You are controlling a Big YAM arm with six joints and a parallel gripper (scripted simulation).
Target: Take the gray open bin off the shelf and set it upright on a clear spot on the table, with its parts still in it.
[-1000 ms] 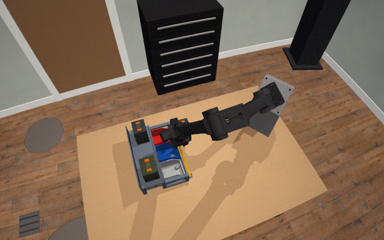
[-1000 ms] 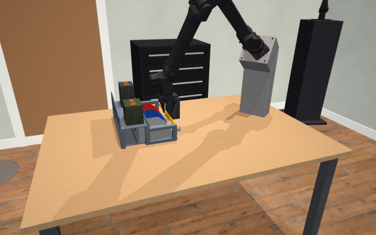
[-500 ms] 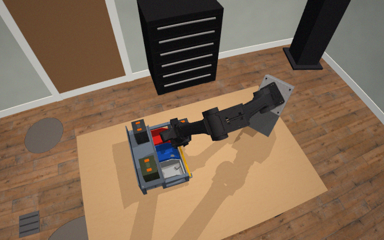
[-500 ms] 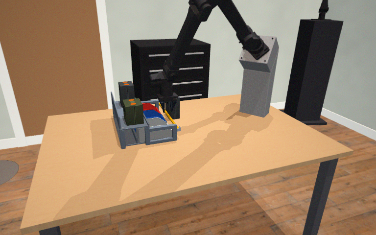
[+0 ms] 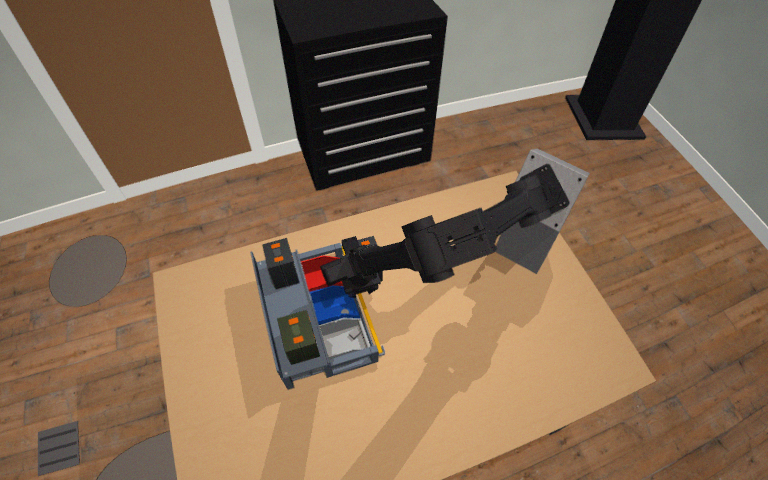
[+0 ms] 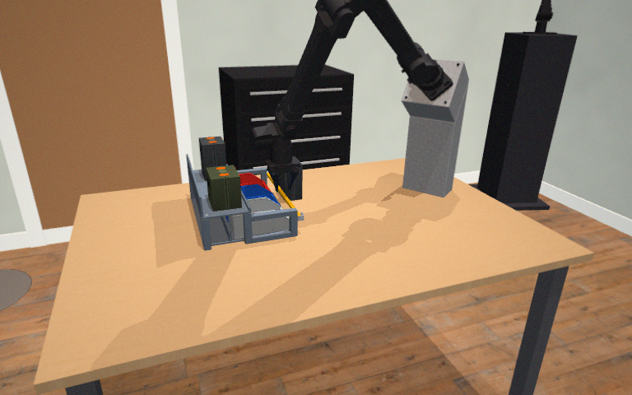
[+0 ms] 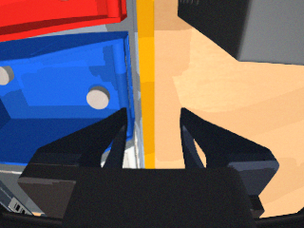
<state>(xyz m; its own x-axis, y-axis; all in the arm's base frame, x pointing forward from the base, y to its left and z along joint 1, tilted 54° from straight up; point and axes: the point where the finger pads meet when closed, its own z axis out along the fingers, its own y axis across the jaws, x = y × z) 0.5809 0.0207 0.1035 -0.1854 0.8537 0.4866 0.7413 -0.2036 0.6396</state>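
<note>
The yellow bar is 2 cm below my hand. From my hand the other things lie so: blue bin 10 cm ahead, 3 cm to the left, 3 cm below; gray open bin 14 cm to the left, 8 cm ahead, 3 cm below; red bin 13 cm ahead, 8 cm to the right, 3 cm below.
</note>
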